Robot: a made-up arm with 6 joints. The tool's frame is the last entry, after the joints. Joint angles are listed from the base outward.
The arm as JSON. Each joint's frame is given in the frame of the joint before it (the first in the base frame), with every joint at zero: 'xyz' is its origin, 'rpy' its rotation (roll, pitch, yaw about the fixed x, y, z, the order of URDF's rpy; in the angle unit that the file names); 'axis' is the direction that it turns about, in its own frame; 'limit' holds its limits. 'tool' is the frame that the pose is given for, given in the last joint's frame.
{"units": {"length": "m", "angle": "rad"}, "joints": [
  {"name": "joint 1", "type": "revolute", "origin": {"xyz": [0.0, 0.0, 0.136], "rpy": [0.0, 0.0, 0.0]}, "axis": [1.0, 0.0, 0.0], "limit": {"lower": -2.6, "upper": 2.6}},
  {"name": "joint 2", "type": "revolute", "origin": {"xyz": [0.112, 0.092, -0.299], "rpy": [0.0, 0.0, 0.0]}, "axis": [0.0, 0.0, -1.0], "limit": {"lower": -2.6, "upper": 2.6}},
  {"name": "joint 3", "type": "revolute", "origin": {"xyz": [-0.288, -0.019, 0.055], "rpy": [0.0, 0.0, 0.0]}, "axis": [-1.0, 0.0, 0.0], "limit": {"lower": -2.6, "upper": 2.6}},
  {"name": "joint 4", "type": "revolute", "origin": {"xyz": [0.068, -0.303, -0.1], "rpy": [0.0, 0.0, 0.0]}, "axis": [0.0, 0.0, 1.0], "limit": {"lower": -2.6, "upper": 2.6}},
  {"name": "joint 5", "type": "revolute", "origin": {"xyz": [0.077, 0.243, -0.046], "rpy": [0.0, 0.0, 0.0]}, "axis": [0.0, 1.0, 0.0], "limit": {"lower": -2.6, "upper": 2.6}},
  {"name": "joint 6", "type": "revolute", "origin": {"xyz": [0.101, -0.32, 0.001], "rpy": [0.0, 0.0, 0.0]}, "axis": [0.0, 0.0, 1.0], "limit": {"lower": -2.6, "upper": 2.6}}
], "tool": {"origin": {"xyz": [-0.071, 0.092, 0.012], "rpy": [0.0, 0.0, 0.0]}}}
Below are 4 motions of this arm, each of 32 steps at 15 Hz.
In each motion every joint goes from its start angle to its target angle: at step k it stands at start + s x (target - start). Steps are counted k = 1, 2, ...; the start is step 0. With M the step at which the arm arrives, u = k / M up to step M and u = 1 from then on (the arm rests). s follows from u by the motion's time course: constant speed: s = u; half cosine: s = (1 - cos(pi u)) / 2; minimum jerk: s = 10 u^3 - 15 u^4 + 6 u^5.
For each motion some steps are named. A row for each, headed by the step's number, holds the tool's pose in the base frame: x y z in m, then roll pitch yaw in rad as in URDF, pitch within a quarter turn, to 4 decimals.
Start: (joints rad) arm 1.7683 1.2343 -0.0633 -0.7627 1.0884 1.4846
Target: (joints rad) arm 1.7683 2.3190 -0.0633 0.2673 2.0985 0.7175
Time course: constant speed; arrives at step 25
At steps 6, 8, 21, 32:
6: -0.3631 0.3499 0.4705 -3.0312 0.4294 0.3307
8: -0.3393 0.3430 0.4948 -2.9325 0.4021 0.3920
21: -0.1348 0.3183 0.6011 -2.4323 0.0307 0.6365
32: -0.0593 0.3182 0.6146 -2.3208 -0.1260 0.6532

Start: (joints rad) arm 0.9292 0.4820 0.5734 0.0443 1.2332 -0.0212
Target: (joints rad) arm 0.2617 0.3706 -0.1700 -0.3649 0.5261 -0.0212
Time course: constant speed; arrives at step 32
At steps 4, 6, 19, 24, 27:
4: -0.1520 0.0838 -0.1642 1.3420 1.2972 0.8947
6: -0.1493 0.0786 -0.1789 1.1611 1.2804 0.6748
19: -0.1287 0.0294 -0.2673 0.5774 1.0281 -0.1457
24: -0.1199 0.0043 -0.2971 0.5065 0.9110 -0.3026
27: -0.1144 -0.0121 -0.3136 0.4802 0.8408 -0.3798

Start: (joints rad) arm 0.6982 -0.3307 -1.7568 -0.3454 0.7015 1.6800
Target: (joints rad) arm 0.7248 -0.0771 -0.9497 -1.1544 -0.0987 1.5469
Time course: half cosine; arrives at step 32
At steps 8, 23, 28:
8: -0.1276 0.6049 -0.2942 -2.7003 -0.7796 -0.9820
23: -0.1712 0.4292 -0.4321 1.9185 -0.6266 -0.0664
28: -0.1890 0.3863 -0.4364 1.6515 -0.4816 0.0021

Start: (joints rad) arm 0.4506 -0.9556 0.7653 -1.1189 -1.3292 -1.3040
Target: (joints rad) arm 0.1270 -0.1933 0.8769 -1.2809 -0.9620 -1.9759
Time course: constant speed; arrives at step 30
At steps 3, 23, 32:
3: 0.2284 -0.2198 0.1006 1.8719 -0.0992 -1.9849
23: 0.0397 -0.2814 0.2196 1.7020 0.1177 -2.4860
32: -0.0368 -0.2704 0.2645 1.6997 0.2291 -2.6849

